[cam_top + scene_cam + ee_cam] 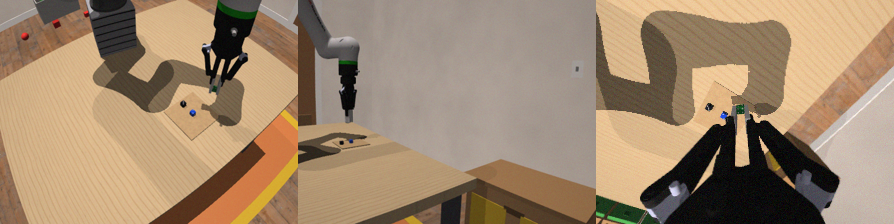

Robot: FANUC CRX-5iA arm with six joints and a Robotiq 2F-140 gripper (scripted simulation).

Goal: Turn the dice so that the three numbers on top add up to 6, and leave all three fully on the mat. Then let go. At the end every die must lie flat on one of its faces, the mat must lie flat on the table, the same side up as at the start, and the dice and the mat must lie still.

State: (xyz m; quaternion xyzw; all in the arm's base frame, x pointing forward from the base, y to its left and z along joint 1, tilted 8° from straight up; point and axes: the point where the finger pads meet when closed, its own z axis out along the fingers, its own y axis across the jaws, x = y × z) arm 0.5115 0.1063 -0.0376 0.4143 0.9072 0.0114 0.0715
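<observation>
My gripper is now 1 cm past the blue die, 7 cm to the left of it and 12 cm above it. The rest, counted from my hand: green die: 3 cm below; tan mat: 1 cm behind, 7 cm to the right, 13 cm below; black die: 6 cm behind, 7 cm to the right, 12 cm below.
</observation>
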